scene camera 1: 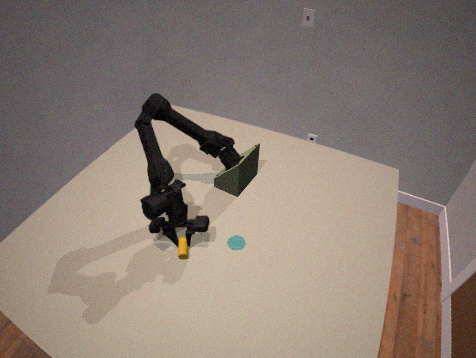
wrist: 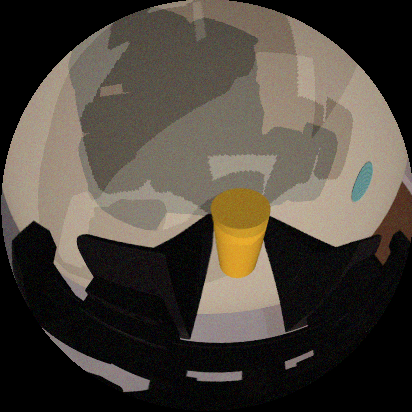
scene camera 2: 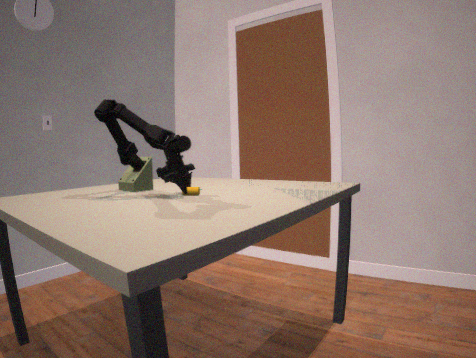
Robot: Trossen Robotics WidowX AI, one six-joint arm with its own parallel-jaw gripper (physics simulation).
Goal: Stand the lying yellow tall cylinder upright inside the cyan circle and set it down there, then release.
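Places are measured from the arm's base along level axes (x ahead, y left, z up), in millimetres.
Pixels of known places: gripper, between the fingertips: [scene camera 1: 183,246] [wrist: 238,220] [scene camera 2: 187,192]; arm's base, origin of its link: [scene camera 1: 235,163] [scene camera 2: 139,166].
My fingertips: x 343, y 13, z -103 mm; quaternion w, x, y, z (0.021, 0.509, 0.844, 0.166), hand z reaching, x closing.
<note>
Ahead of a thing's pixels: the offset from my fingertips to its middle. "pt": to the spot under its first point. Level surfaces: height alone.
The yellow cylinder @(dx +11, dy +7, dz +7 mm) [scene camera 1: 183,248] [scene camera 2: 193,191] [wrist: 240,245] lies on its side, low at the table top, with its near end between the fingertips. My gripper [scene camera 1: 183,243] [scene camera 2: 186,191] [wrist: 238,220] is shut on the yellow cylinder, one finger against each side of it in the wrist view. The cyan circle @(pt dx -107, dy +137, dz -9 mm) [scene camera 1: 236,243] [wrist: 362,181] lies flat on the table, to the right of the cylinder and apart from it in scene camera 1 and in the wrist view. It does not show in scene camera 2.
The green wedge-shaped base [scene camera 1: 239,172] [scene camera 2: 136,178] of the arm stands on the table @(dz -10 mm) [scene camera 1: 310,290] [scene camera 2: 75,225] behind the gripper. The arm's shadows fall across the table around the cylinder. The table's right edge lies beyond the circle in scene camera 1.
</note>
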